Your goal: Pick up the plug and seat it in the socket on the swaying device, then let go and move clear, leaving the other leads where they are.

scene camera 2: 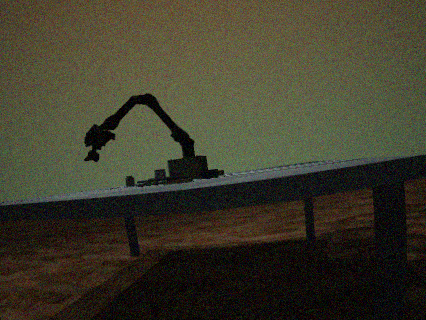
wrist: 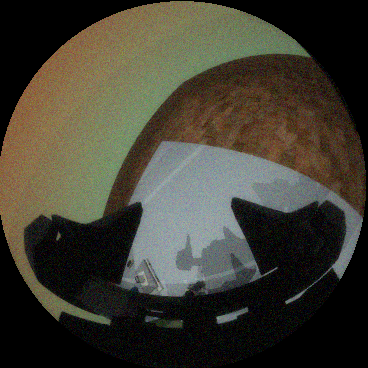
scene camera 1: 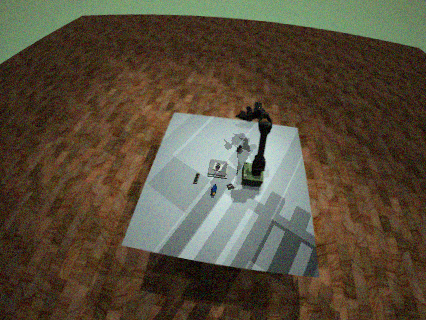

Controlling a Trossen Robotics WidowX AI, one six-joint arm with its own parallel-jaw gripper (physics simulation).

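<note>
My gripper [scene camera 1: 248, 114] [scene camera 2: 91, 156] [wrist: 187, 204] is open and empty, high above the table near its far edge. A pale square device [scene camera 1: 212, 165] [wrist: 151, 281] with a small raised part at its middle lies on the table. A small dark upright block [scene camera 1: 239, 149] [scene camera 2: 130, 181] [wrist: 196, 287] stands apart from it, partly hidden by the gripper body in the wrist view. A blue piece [scene camera 1: 214, 189], a narrow dark piece [scene camera 1: 196, 178] and a small dark flat piece [scene camera 1: 230, 186] lie near the device. Which of these is the plug, and the socket's opening, I cannot tell.
The green arm base [scene camera 1: 252, 175] stands beside the device and the small flat piece. The arm's upper link [scene camera 1: 263, 142] rises above it. The pale table [scene camera 1: 165, 135] [scene camera 2: 260, 182] [wrist: 190, 175] carries striped shadows, and its far edge lies near the gripper.
</note>
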